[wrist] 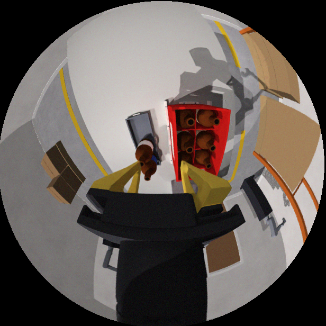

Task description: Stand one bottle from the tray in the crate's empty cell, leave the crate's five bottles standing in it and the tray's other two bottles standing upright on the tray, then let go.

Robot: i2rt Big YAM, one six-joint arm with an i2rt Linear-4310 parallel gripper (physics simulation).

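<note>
The red crate [223, 131] stands right of centre in the wrist view. Brown bottles stand in its cells; the clearer ones include a far-left bottle [187, 119], a far-right bottle [206, 118], a middle-right bottle [204, 139] and a near-right bottle [202, 158]. Some brown shows in the near-left cell, partly hidden by the right finger. The grey tray [141, 125] lies left of the crate. Two brown bottles, one [144, 152] and another [149, 167], stand upright at its near end, beyond the left fingertip. My gripper [160, 164] is open and empty, above and on the near side of the tray and crate.
The light table top [120, 60] carries the tray and crate. Brown boxes [66, 182] are at the far left. Large cardboard boxes [287, 140] and orange rails [280, 184] are at the right. A dark device with a metal handle [257, 198] is at the lower right.
</note>
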